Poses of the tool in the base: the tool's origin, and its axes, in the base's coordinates. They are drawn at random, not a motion.
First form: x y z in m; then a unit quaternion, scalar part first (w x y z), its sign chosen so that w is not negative.
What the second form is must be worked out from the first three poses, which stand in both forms.
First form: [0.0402 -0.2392 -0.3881 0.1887 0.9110 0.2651 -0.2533]
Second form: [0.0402 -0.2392 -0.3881 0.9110 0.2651 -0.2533 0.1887]
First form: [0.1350 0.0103 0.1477 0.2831 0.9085 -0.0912 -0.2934]
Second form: [0.1350 0.0103 0.1477 0.9085 -0.0912 -0.2934 0.2831]
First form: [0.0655 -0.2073 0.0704 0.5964 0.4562 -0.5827 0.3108]
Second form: [0.0655 -0.2073 0.0704 0.4562 -0.5827 0.3108 0.5964]
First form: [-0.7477 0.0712 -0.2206 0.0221 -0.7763 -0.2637 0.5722]
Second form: [-0.7477 0.0712 -0.2206 -0.7763 -0.2637 0.5722 0.0221]
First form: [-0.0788 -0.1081 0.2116 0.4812 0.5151 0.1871 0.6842]
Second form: [-0.0788 -0.1081 0.2116 0.5151 0.1871 0.6842 0.4812]
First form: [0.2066 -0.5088 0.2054 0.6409 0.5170 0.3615 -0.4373]
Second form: [0.2066 -0.5088 0.2054 0.5170 0.3615 -0.4373 0.6409]
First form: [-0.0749 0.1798 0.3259 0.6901 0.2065 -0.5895 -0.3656]
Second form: [-0.0749 0.1798 0.3259 0.2065 -0.5895 -0.3656 0.6901]
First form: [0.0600 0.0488 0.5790 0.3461 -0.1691 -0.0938 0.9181]
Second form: [0.0600 0.0488 0.5790 -0.1691 -0.0938 0.9181 0.3461]
